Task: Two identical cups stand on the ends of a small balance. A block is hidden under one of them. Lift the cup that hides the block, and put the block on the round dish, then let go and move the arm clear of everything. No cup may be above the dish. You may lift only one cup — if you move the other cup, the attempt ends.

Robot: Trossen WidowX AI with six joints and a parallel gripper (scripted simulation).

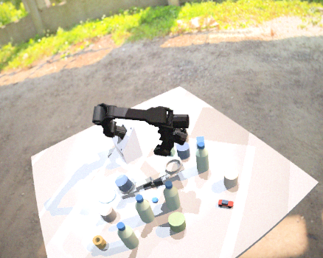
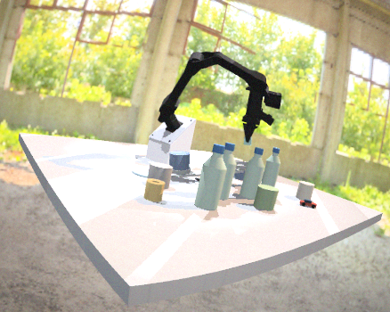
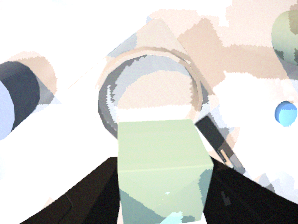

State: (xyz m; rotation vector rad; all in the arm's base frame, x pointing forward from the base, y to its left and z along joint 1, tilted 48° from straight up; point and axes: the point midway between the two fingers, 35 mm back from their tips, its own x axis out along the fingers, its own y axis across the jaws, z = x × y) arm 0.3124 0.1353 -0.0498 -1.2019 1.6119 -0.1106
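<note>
My gripper tip is 90 mm past the round light blue dish, 360 mm to the left of it and 170 mm above it. The rest, counted from my gripper tip: pale green block 10 mm above; green cylinder 250 mm ahead, 130 mm to the right, 130 mm below; blue disc 80 mm ahead, 160 mm to the right, 160 mm below.
</note>
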